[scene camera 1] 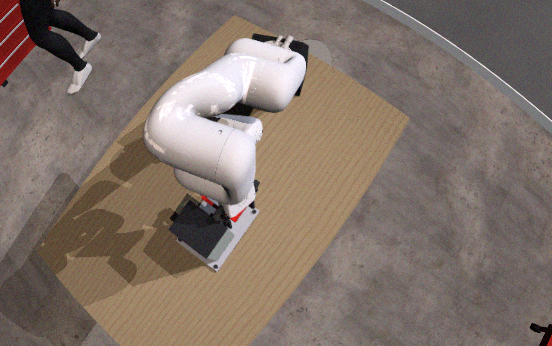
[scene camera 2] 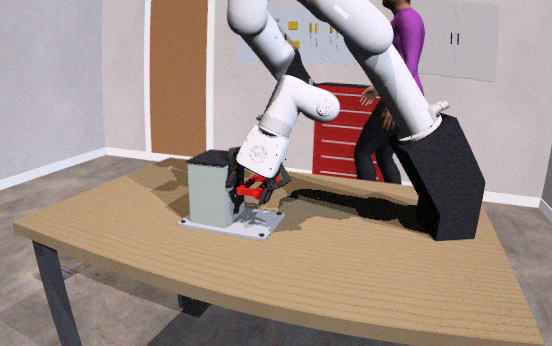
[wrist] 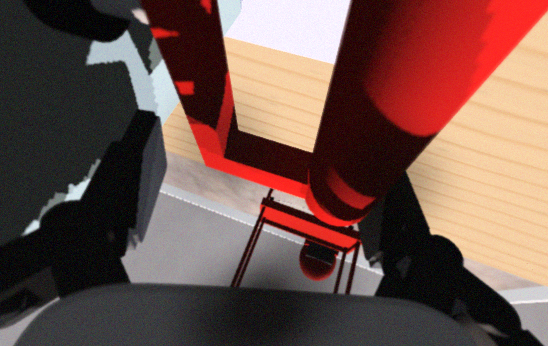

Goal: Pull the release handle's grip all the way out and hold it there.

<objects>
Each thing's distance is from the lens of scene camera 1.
light grey base plate (scene camera 1: 239,228): 1.12 m
</objects>
